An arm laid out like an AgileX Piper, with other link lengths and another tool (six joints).
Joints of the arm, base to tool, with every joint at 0 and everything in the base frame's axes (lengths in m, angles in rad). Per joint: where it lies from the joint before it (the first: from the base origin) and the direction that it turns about. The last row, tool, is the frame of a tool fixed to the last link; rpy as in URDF.
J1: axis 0 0 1 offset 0 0 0.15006
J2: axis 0 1 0 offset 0 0 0
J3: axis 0 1 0 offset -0.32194 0 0.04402
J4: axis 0.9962 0 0.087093 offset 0.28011 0 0.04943
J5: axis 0 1 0 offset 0 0 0
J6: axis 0.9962 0 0.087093 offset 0.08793 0 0.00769
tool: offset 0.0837 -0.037 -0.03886 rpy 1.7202 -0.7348 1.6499
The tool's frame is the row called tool.
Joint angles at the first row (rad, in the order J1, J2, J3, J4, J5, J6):
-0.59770 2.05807 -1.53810 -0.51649 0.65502 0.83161
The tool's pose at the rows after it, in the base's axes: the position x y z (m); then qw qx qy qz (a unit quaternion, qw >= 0):
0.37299 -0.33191 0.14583 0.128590 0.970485 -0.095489 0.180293
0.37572 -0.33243 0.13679 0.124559 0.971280 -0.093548 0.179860
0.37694 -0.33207 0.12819 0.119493 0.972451 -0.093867 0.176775
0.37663 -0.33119 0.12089 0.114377 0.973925 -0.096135 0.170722
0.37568 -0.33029 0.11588 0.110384 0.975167 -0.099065 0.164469
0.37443 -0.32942 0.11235 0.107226 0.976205 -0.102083 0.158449
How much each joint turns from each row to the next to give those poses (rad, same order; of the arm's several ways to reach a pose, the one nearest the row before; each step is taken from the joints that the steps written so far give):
-0.00001 0.02141 -0.00282 -0.00073 -0.02525 -0.00069
0.00002 0.01891 -0.00088 0.00242 -0.01499 0.00038
-0.00001 0.01699 -0.00008 0.00462 -0.00717 0.00040
0.00000 0.01443 -0.00069 0.00502 0.00250 0.00040
0.00000 0.01026 -0.00138 0.00409 0.00718 0.00063
-0.00001 0.00739 -0.00137 0.00321 0.00903 0.00073

